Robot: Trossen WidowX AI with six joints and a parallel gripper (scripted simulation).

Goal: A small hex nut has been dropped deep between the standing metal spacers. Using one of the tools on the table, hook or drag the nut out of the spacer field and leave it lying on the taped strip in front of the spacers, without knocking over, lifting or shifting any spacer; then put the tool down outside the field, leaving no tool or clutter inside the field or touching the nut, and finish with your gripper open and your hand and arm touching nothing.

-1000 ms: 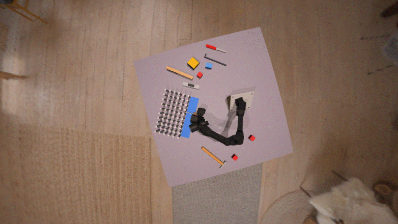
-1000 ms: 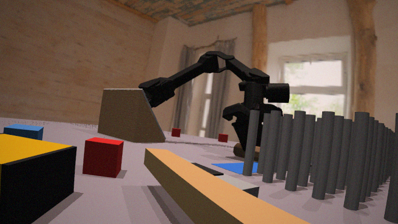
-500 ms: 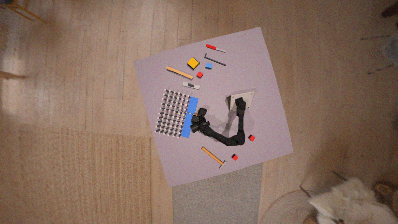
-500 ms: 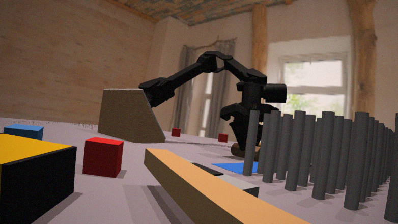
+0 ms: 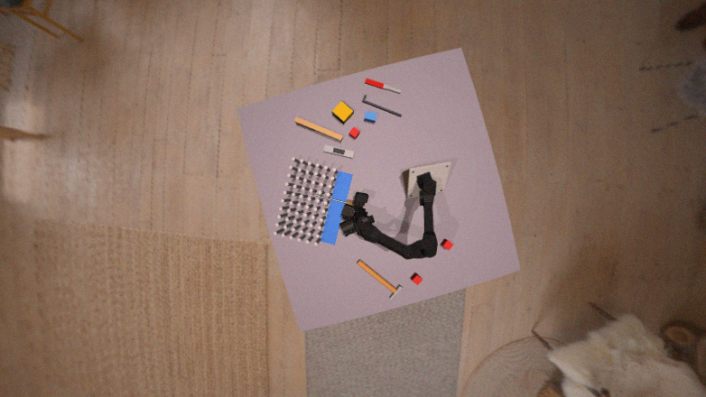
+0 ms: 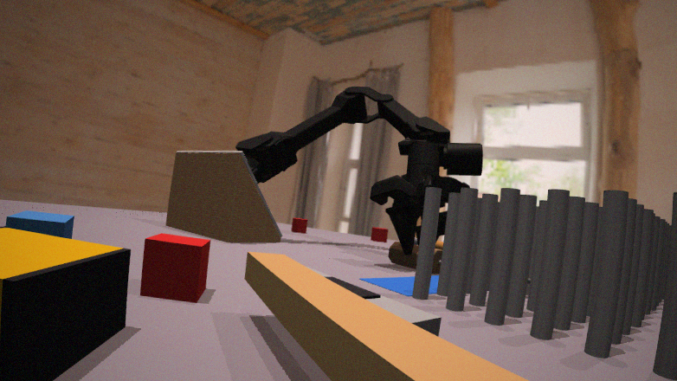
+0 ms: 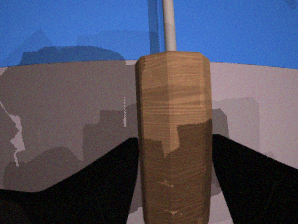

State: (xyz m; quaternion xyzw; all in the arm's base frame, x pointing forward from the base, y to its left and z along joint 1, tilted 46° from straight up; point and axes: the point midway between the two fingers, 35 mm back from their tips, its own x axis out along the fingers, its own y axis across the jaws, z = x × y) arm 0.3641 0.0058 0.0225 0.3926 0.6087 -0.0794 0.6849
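My gripper tip is 10 cm short of the blue taped strip, 2 cm to the left of it and 2 cm above it. Also, from my gripper tip: wooden-handled file 9 cm ahead, 6 cm to the right; then hex nut 17 cm ahead, 12 cm to the right, 1 cm below; then grey bar 29 cm to the right, 2 cm behind.
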